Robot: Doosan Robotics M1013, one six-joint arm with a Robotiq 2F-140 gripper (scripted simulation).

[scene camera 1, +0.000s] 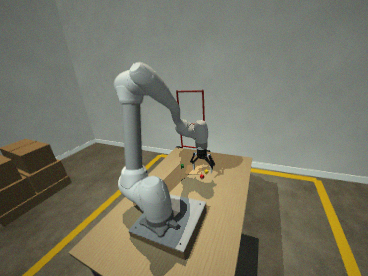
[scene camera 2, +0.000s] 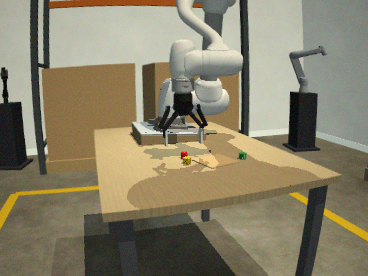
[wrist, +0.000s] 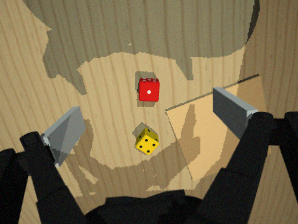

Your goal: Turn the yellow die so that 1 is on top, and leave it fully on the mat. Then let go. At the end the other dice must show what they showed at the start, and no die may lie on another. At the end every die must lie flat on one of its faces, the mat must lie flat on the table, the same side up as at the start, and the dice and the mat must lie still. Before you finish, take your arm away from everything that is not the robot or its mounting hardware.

Path:
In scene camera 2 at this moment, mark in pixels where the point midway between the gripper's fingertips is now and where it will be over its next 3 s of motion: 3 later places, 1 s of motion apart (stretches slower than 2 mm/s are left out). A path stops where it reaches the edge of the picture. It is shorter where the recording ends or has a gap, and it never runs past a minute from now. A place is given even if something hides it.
My gripper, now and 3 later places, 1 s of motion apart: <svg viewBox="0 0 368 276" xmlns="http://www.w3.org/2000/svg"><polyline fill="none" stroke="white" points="183,144 198,143 240,143 241,123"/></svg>

